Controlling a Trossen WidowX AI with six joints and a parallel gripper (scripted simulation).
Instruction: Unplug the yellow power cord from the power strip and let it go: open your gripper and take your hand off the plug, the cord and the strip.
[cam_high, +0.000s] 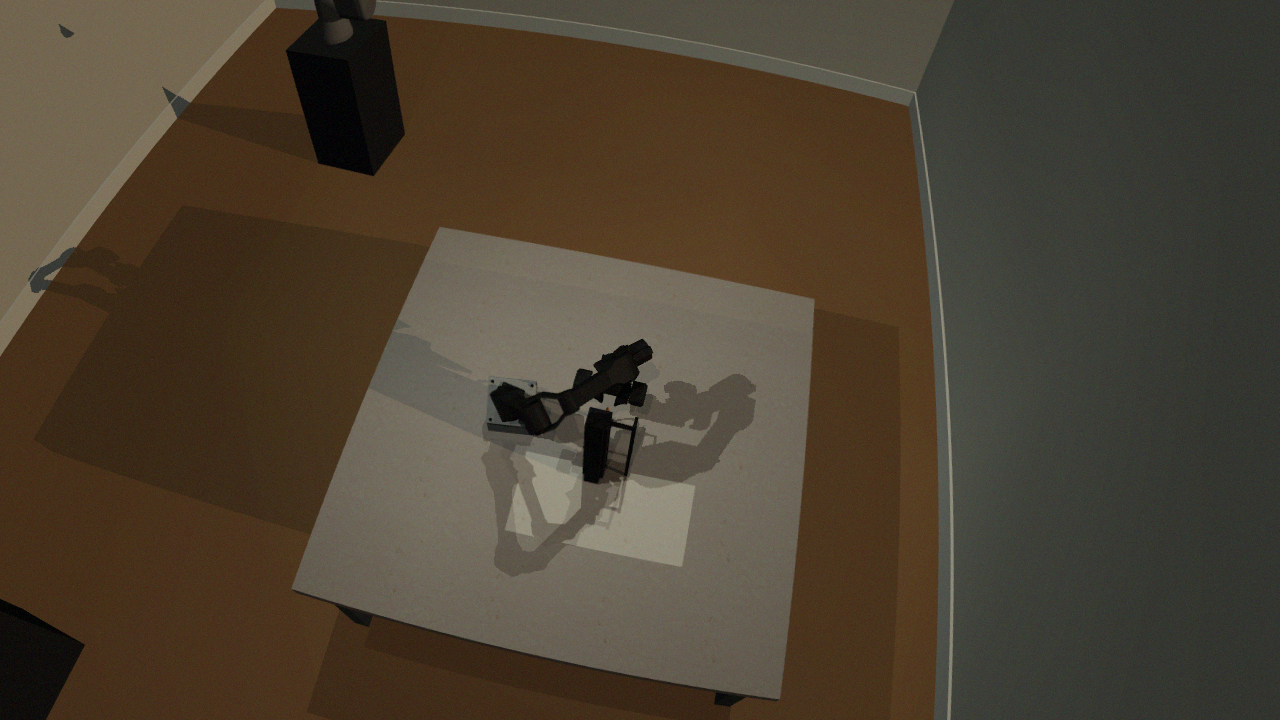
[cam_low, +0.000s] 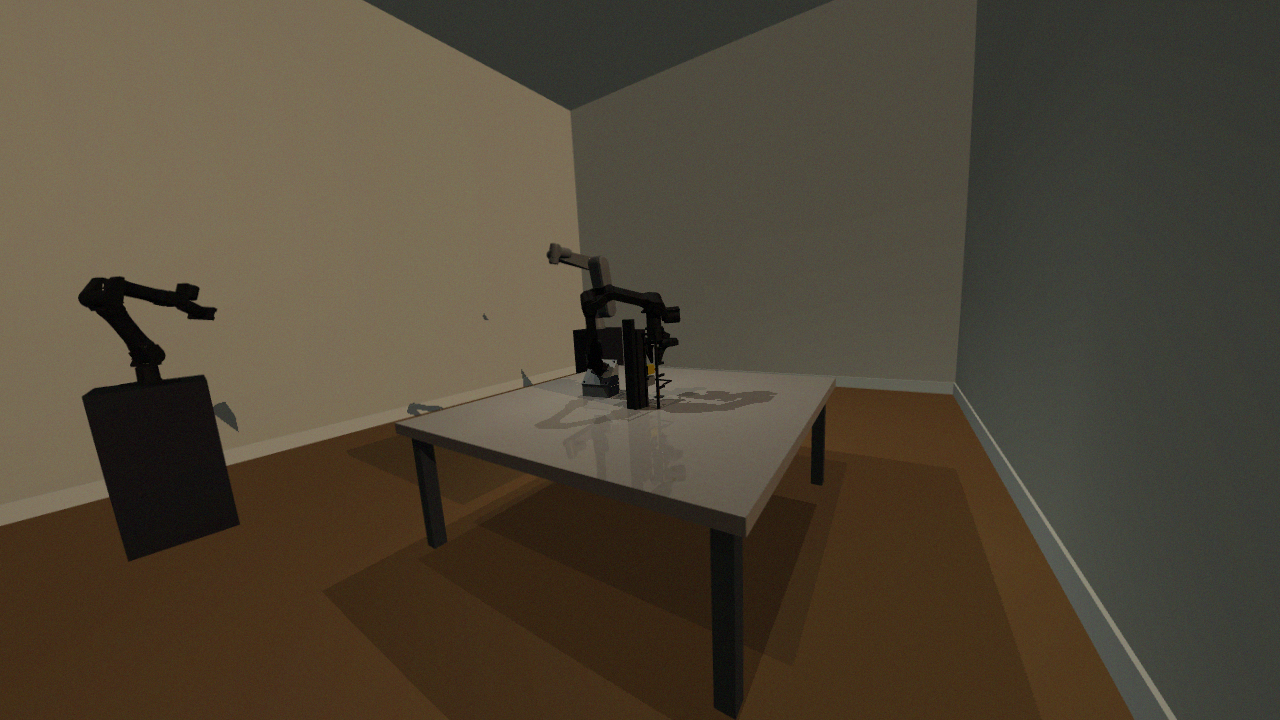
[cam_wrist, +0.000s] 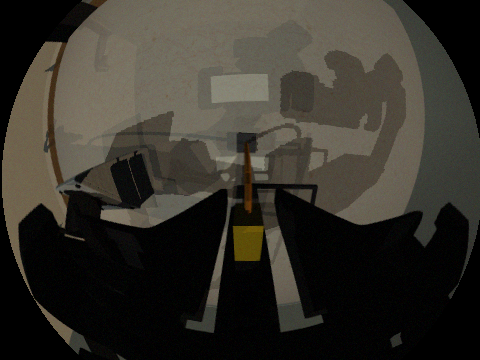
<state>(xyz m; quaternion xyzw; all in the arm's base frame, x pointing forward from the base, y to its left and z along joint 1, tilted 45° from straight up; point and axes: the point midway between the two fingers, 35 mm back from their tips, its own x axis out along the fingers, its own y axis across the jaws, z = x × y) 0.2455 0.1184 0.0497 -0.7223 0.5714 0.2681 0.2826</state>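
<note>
Right now my gripper tip is 10 mm short of the yellow plug, 70 mm to the left of it and 10 mm above it.
</note>
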